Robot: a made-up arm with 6 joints. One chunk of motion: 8 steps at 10 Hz.
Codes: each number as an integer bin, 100 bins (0 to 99) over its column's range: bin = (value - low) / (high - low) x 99, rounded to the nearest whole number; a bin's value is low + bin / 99 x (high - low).
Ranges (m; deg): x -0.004..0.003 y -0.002..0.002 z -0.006..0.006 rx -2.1..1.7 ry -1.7..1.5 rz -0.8..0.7
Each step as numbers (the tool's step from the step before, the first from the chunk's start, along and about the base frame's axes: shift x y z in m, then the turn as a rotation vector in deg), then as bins.
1 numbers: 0.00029 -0.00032 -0.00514 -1.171 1.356 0.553
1 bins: 61 42 7 24 95 89
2 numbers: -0.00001 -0.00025 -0.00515 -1.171 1.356 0.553
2 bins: 56 43 7 24 95 89
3 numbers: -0.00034 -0.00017 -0.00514 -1.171 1.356 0.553
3 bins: 52 45 7 24 95 89
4 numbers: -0.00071 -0.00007 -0.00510 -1.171 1.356 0.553
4 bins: 47 48 7 24 95 89
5 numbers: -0.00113 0.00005 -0.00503 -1.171 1.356 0.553
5 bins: 41 51 8 24 95 89
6 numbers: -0.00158 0.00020 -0.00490 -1.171 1.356 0.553
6 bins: 34 54 9 24 95 89
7 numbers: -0.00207 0.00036 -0.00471 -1.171 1.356 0.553
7 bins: 27 58 11 24 95 89
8 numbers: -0.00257 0.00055 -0.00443 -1.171 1.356 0.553
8 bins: 20 63 13 24 95 89
